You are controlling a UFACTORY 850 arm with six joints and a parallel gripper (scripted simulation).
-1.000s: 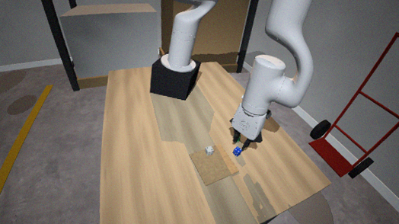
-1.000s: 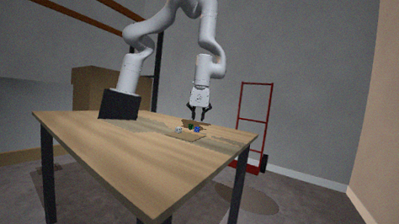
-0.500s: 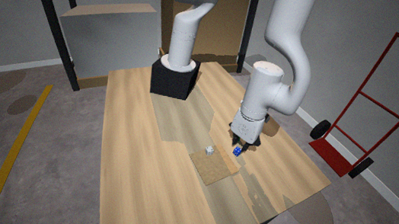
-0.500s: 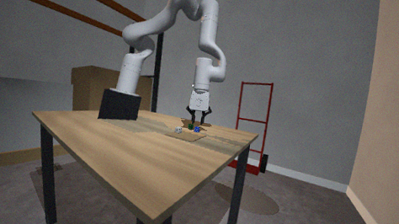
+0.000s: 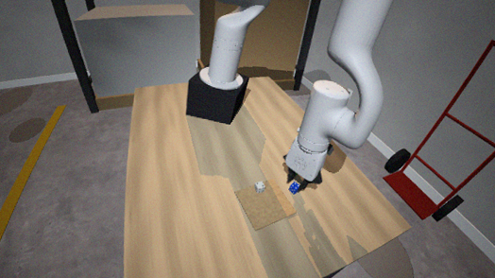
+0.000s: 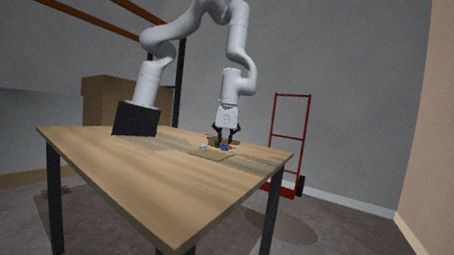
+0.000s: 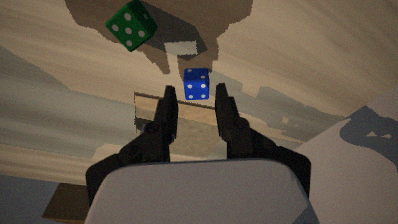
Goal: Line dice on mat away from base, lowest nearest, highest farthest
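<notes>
Right now the blue die is 40 mm below my hand. Also, from my hand: white die (20 mm behind, 110 mm to the right, 40 mm below); then green die (70 mm behind, 30 mm to the left, 40 mm below); then tan mat (30 mm ahead, 110 mm to the right, 50 mm below).
</notes>
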